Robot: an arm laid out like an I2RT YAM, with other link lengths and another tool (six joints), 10 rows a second.
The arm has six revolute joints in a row. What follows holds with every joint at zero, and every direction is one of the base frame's. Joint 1 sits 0.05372 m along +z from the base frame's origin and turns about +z. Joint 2 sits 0.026 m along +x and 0.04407 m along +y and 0.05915 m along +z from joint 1 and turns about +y. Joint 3 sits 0.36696 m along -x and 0.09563 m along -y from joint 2 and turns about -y. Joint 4 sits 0.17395 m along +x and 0.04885 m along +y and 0.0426 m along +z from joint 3 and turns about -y. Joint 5 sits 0.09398 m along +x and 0.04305 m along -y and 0.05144 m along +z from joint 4 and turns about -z. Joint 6 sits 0.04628 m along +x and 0.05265 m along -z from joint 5 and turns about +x. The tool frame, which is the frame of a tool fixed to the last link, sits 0.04 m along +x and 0.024 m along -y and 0.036 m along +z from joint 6; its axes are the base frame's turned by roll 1.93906, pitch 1.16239 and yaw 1.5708 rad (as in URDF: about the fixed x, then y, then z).
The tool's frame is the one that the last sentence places.
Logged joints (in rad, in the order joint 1, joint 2, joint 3, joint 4, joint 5, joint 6), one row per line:
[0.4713, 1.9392, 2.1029, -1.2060, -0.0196, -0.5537]
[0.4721, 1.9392, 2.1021, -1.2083, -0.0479, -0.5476]
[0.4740, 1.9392, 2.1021, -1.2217, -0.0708, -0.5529]
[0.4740, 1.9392, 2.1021, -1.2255, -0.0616, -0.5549]
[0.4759, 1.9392, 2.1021, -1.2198, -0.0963, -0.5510]
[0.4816, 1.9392, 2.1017, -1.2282, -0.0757, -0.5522]
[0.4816, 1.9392, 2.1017, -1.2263, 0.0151, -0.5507]
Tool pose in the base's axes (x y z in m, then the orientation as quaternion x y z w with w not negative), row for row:
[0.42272, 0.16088, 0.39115, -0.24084, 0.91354, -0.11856, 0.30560]
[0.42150, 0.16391, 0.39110, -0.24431, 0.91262, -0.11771, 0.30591]
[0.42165, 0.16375, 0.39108, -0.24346, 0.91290, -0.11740, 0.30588]
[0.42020, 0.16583, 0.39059, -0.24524, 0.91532, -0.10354, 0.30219]
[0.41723, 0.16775, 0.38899, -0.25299, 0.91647, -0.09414, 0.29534]
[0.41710, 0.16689, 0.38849, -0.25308, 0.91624, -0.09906, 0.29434]
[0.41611, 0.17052, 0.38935, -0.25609, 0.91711, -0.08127, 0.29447]
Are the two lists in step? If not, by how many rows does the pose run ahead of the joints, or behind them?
The pose runs 2 rows behind the joints: the pose in row i belongs to the joints in row i - 2.
